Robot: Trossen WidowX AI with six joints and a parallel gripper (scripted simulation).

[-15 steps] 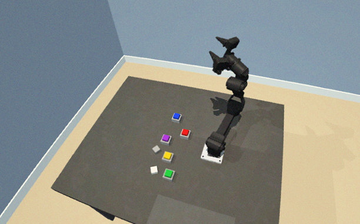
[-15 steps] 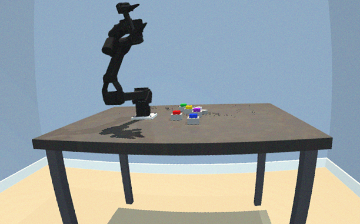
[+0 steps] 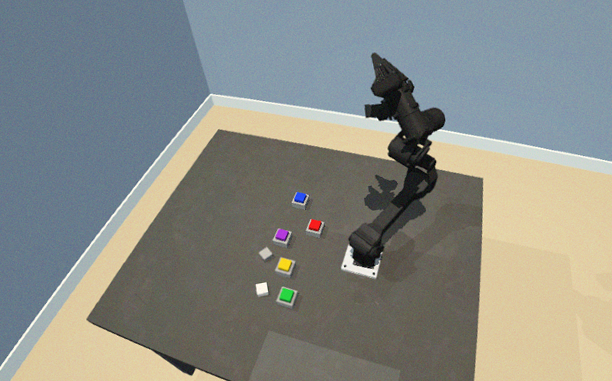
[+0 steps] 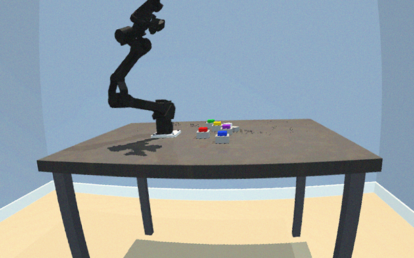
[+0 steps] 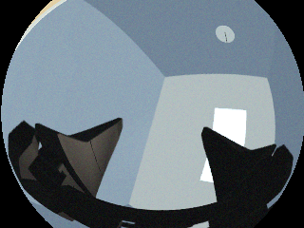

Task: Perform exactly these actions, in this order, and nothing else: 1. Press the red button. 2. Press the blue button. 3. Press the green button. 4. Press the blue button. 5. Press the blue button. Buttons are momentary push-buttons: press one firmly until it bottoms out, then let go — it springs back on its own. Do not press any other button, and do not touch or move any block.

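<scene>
Now: the red button 14 cm ahead of my gripper tip, 14 cm to the left of it and 53 cm below it. The rest, counted from my gripper tip: yellow button (19 cm ahead, 30 cm to the left, 53 cm below); then blue button (22 cm ahead, 4 cm to the left, 53 cm below); then purple button (23 cm ahead, 20 cm to the left, 53 cm below).
</scene>
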